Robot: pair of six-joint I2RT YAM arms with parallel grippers.
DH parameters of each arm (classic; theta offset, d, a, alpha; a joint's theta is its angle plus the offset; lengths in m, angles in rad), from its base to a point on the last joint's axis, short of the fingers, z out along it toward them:
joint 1: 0 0.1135 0.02 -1.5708
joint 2: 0 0 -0.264 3.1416
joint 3: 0.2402 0 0.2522 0
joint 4: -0.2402 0 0.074 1.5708
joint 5: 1.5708 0 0 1.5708
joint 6: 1.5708 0.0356 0 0
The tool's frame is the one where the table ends.
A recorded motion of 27 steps. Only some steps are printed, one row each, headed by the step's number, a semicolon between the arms.
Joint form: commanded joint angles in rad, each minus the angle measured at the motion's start. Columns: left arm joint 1, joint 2, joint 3, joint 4, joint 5, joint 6; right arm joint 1, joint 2, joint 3, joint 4, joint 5, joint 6.
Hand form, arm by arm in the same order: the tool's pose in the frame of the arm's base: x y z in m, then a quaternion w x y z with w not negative. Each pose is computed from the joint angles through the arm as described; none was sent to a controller.
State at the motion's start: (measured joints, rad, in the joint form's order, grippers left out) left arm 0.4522 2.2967 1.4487 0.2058 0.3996 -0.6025; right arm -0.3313 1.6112 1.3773 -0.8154 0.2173 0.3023
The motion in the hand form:
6: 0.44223 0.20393 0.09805 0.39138 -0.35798 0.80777 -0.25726; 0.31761 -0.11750 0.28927 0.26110 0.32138 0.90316 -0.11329
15: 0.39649 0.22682 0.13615 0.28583 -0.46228 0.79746 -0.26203; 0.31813 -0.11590 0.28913 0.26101 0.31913 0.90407 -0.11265
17: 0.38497 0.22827 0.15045 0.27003 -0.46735 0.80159 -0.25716; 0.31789 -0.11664 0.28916 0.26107 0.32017 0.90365 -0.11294
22: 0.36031 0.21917 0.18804 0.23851 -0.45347 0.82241 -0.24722; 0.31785 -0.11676 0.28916 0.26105 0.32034 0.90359 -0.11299
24: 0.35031 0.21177 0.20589 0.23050 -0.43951 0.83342 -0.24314; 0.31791 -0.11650 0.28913 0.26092 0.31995 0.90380 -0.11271
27: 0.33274 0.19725 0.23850 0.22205 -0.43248 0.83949 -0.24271; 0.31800 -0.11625 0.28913 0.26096 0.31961 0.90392 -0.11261
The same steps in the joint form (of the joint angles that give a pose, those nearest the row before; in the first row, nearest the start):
6: 0.0156 0.0153 0.0222 -0.0637 0.1114 -0.0061; 0.0004 0.0008 0.0160 -0.0004 0.0072 -0.0114
15: 0.1064 -0.1297 0.0217 -0.4494 0.1244 -0.0641; 0.0053 0.0008 0.0156 -0.0008 0.0073 -0.0114
17: 0.1228 -0.1755 0.0218 -0.5410 0.1244 -0.0393; 0.0030 0.0007 0.0156 -0.0004 0.0072 -0.0115
22: 0.1366 -0.2937 0.0217 -0.7545 0.1247 0.0496; 0.0027 0.0008 0.0157 -0.0004 0.0072 -0.0114
24: 0.1350 -0.3491 0.0217 -0.8381 0.1240 0.0935; 0.0034 0.0008 0.0156 -0.0007 0.0069 -0.0115
27: 0.1289 -0.4501 0.0217 -0.9606 0.1240 0.1126; 0.0042 0.0008 0.0156 -0.0008 0.0069 -0.0114

